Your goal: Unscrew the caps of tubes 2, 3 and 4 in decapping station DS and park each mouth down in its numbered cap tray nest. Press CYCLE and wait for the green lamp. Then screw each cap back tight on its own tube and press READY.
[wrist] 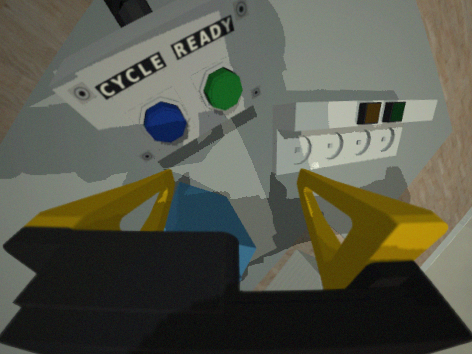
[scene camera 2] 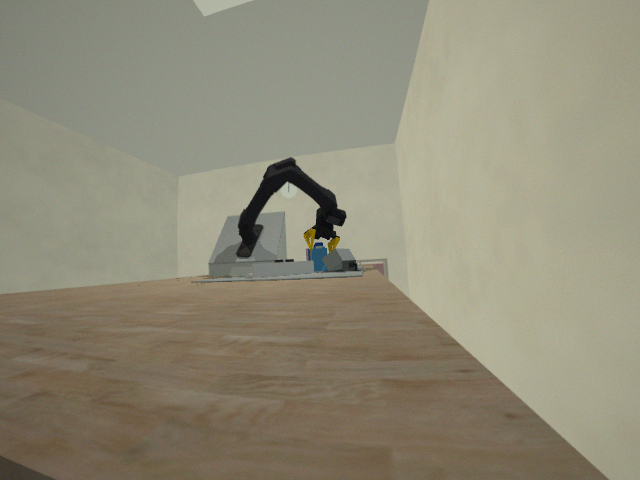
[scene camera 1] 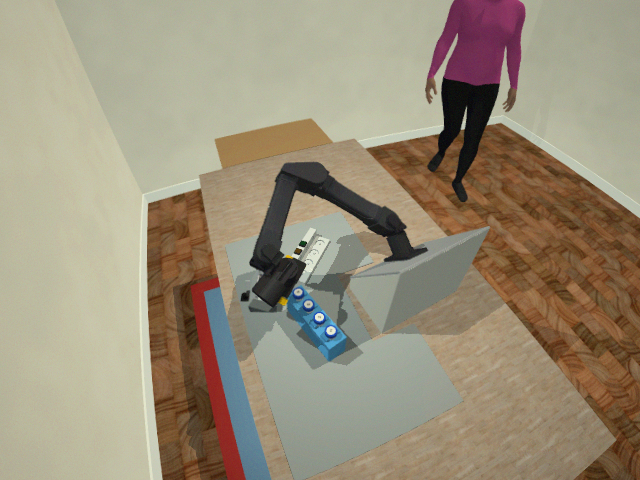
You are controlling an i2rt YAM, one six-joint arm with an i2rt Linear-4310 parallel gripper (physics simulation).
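Frame: origin at the arm's base, x back, y up, z left, level; centimetres.
Where they show: gripper, fingertip midpoint: (wrist: pixel 235 176) (scene camera 2: pixel 321 252); arm's base, link origin: (scene camera 2: pixel 250 240) (scene camera 1: pixel 404 256).
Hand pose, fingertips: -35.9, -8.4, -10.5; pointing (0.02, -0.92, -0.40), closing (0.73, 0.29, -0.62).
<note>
Each offset is from my fingertips to the centre of the thing, as dx, dy, dz. "*": to the spot under its first point. Level surfaces: height alone.
A blue rack {+4.0, -2.3, +14.7} (scene camera 1: pixel 336 351) (scene camera 2: pixel 319 260) (wrist: pixel 207 215) holds several upright tubes in a row. Their blue caps with white tops {+4.6, +4.0, +17.3} (scene camera 1: pixel 319 317) sit on the tubes; their numbers cannot be read. My gripper (scene camera 1: pixel 285 279) (scene camera 2: pixel 321 250) (wrist: pixel 235 176) is open and empty, pointing down above the rack's end, near the button box. The white cap tray {+12.4, -4.8, -13.1} (scene camera 1: pixel 323 249) (wrist: pixel 285 161) shows no cap in its nests. The amber lamp {+9.0, -2.1, -13.8} (wrist: pixel 370 113) and green lamp {+11.9, -2.1, -16.5} (wrist: pixel 395 112) behind it look dark. The blue CYCLE button {* -6.0, -0.4, -0.1} (wrist: pixel 165 122) and green READY button {* -4.4, -0.4, -4.1} (wrist: pixel 223 89) are on the sloped box.
A large grey slanted panel (scene camera 1: pixel 434 289) (scene camera 2: pixel 258 237) stands near the arm's base. Grey mats (scene camera 1: pixel 361 408) lie under the rack and along the wooden table {dy -7.7} (scene camera 1: pixel 516 392) (scene camera 2: pixel 258 361). A person (scene camera 1: pixel 470 62) stands on the floor beyond the table.
</note>
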